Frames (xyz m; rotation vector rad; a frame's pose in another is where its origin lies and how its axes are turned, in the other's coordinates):
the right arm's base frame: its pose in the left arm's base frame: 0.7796 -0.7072 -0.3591 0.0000 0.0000 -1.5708
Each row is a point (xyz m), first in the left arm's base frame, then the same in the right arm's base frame.
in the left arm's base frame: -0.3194 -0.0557 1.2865
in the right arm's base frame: -0.6515 -1.0990 1.6456
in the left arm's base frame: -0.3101 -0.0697 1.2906
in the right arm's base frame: -0.6375 -1.0897 1.6497
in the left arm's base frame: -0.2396 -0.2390 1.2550
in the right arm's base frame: -0.4682 -1.0192 1.6141
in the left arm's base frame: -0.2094 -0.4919 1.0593
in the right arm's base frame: -0.2153 -0.9890 1.4184
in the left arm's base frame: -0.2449 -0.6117 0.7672
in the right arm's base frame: -0.0955 -1.0245 1.1263
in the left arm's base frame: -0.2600 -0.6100 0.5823
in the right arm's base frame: -0.0972 -1.0396 0.9414
